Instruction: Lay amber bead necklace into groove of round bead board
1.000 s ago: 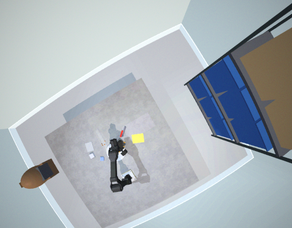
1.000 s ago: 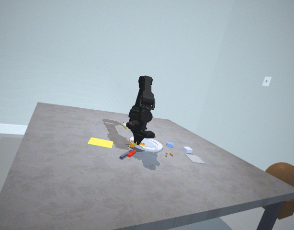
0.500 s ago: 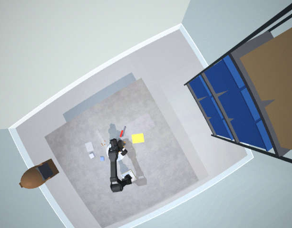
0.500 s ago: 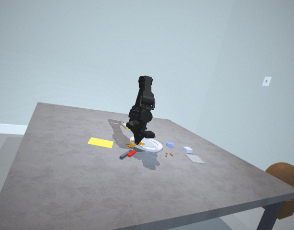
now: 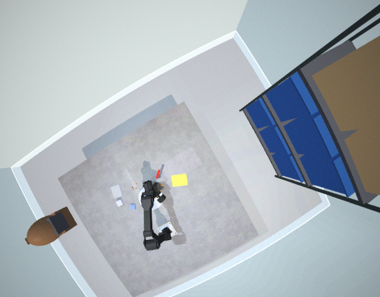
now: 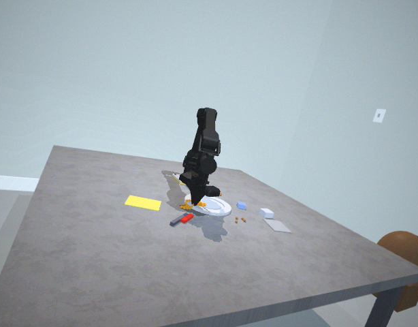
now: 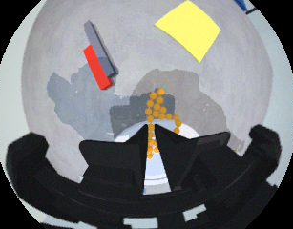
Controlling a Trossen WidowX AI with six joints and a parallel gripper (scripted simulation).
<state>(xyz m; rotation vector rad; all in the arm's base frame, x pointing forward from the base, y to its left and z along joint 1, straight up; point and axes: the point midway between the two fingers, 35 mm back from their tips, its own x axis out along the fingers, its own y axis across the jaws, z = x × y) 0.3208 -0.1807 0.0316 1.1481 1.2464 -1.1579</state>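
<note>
The round white bead board is 9 cm to the left of my gripper tip, 2 cm behind it and 1 cm below it. The rest, counted from my gripper tip: yellow sheet (18 cm to the right, 7 cm behind, 1 cm below); then blue block (26 cm to the left, 1 cm below, 1 cm ahead); then grey tool (10 cm to the right, 8 cm ahead, 1 cm below).
</note>
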